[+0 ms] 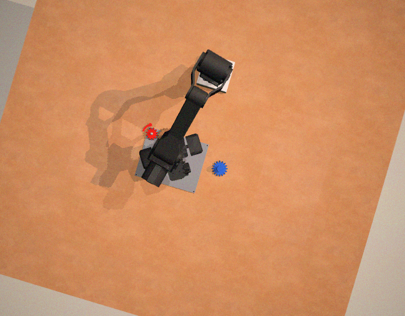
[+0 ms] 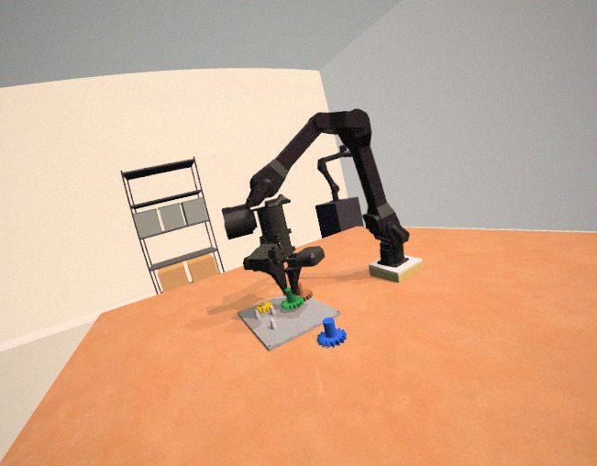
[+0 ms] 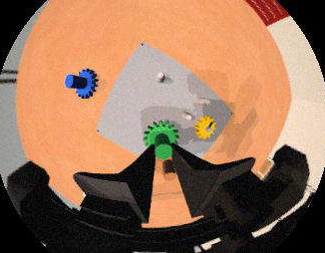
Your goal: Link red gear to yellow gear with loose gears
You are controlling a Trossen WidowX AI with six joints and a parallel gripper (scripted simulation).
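My gripper tip is now 10 mm above the green gear. The rest, counted from my gripper tip: brown gear: 40 mm behind, 40 mm to the right, 20 mm below; then red gear: 40 mm behind, 80 mm to the right, 30 mm below; then yellow gear: 50 mm ahead, 60 mm to the right, 30 mm below.
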